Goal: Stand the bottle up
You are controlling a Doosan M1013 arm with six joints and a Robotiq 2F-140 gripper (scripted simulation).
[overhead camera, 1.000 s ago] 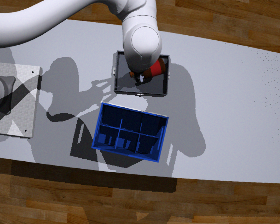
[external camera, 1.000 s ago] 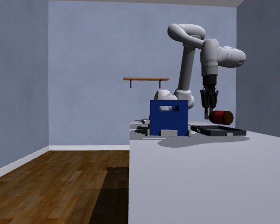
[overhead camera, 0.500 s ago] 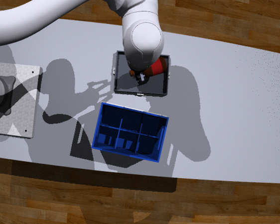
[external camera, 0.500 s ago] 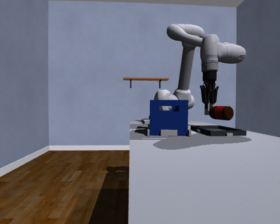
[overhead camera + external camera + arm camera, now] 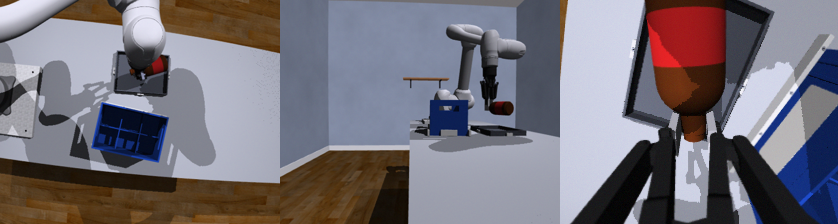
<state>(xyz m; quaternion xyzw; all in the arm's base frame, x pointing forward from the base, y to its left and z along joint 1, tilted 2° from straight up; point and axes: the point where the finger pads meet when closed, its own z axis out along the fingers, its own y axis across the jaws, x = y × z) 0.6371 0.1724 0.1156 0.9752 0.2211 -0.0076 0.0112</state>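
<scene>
Right now my hand is 5 cm short of the bottle, 2 cm to the right of it and 2 cm above it. Also, from my hand: blue crate: 1 cm ahead, 25 cm to the right, 7 cm below; then dark tray: 4 cm ahead, 2 cm to the left, 14 cm below.
</scene>
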